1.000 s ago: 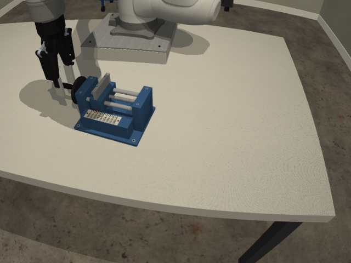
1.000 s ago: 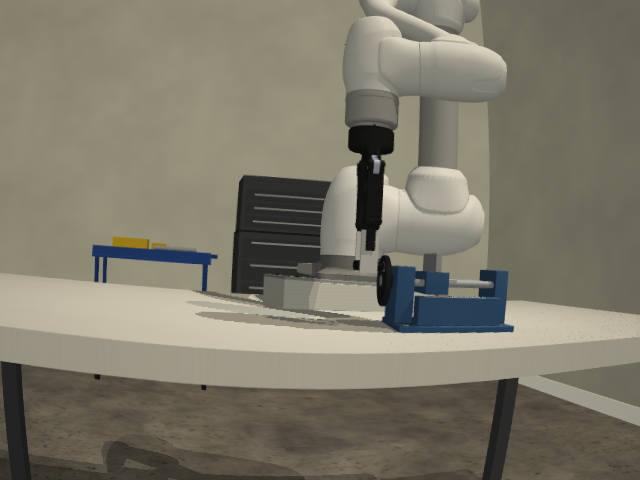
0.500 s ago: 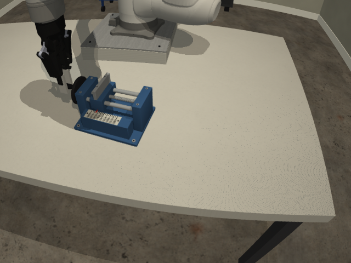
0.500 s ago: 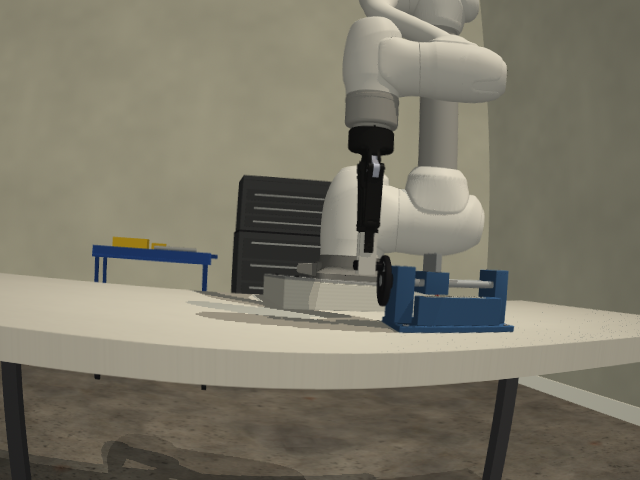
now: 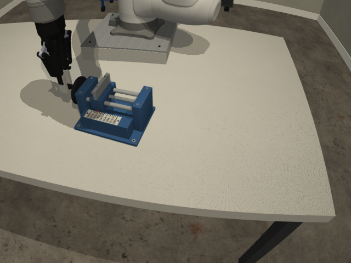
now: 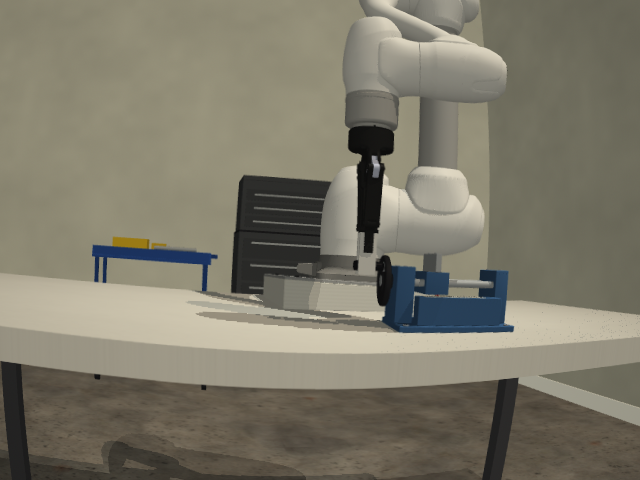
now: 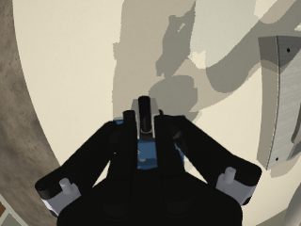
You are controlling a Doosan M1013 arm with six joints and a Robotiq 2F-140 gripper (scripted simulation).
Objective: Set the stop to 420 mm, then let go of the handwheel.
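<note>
My hand is 2 cm to the right of the black handwheel and 2 cm above it. Also, from my hand: stop block 12 cm to the left, 3 cm below.
</note>
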